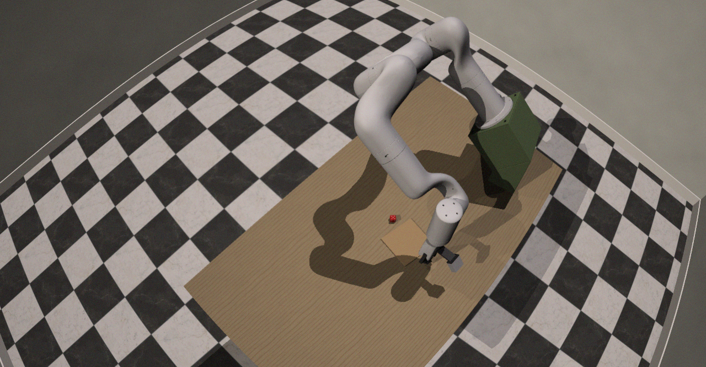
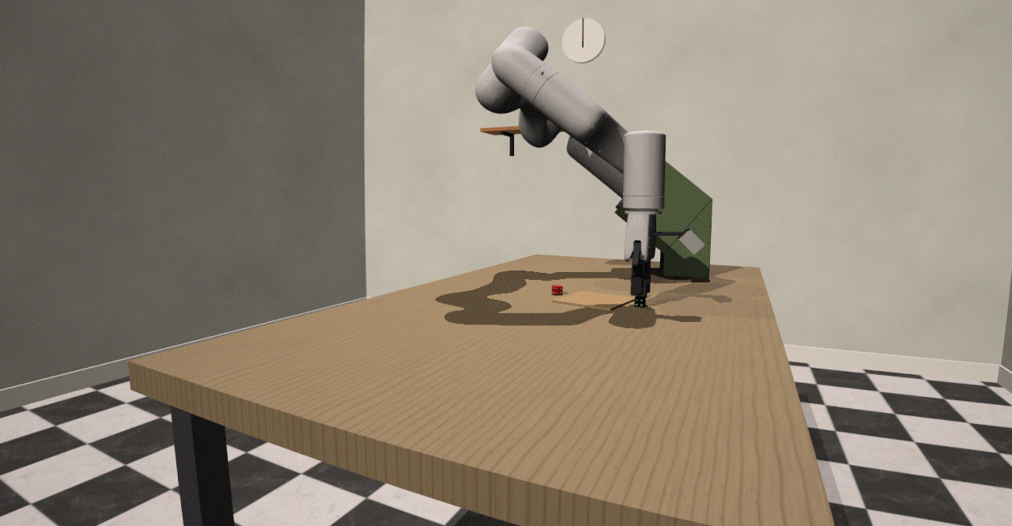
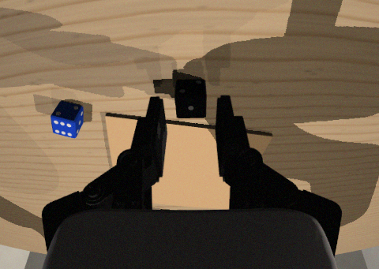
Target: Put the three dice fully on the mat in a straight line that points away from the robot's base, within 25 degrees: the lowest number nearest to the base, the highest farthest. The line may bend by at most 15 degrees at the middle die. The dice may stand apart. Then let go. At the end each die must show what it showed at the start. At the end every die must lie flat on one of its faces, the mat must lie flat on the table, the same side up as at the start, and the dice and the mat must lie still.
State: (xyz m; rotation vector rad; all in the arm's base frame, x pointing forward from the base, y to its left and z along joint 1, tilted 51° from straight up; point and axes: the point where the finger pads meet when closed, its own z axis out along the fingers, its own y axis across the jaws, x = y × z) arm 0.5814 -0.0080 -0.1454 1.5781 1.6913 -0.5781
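Right now the black die is 40 mm below my hand. Also, from my hand: tan mat (20 mm behind, 100 mm to the right, 40 mm below); red die (50 mm behind, 200 mm to the right, 40 mm below); blue die (100 mm behind, 10 mm to the right, 40 mm below).
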